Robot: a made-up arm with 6 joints.
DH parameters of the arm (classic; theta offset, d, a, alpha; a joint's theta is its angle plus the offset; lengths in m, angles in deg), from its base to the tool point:
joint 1: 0 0.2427 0 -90
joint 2: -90 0 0.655 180
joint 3: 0 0 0 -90
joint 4: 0 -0.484 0 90
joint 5: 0 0.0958 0 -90
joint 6: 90 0 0 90
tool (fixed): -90 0 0 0
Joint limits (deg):
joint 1: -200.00..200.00
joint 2: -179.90..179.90
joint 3: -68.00..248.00
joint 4: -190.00..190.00
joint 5: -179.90..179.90
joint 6: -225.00..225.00
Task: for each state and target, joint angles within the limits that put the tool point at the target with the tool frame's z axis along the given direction. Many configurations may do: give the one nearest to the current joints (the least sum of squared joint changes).
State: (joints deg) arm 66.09 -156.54 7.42 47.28 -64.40 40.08
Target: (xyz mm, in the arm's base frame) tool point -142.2 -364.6 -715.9 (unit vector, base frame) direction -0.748 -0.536 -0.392
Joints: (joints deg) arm 59.81 -179.78 29.80 50.87 -75.09 17.15
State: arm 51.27 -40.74 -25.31 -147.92 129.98 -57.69
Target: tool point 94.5 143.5 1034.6 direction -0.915 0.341 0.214
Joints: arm 23.21 -26.71 0.33 -171.04 138.94 -35.90
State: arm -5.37 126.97 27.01 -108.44 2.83 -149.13
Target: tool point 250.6 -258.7 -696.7 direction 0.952 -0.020 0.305
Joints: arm -55.49 134.86 40.75 -128.75 -20.17 -176.07
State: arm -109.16 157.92 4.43 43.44 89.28 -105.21
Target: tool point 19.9 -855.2 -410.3 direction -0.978 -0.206 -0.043
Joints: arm -82.24 110.66 49.45 2.77 85.52 -94.16
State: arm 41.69 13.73 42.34 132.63 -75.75 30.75
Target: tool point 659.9 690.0 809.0 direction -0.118 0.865 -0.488
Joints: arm 44.53 46.57 49.50 107.67 -31.13 16.11
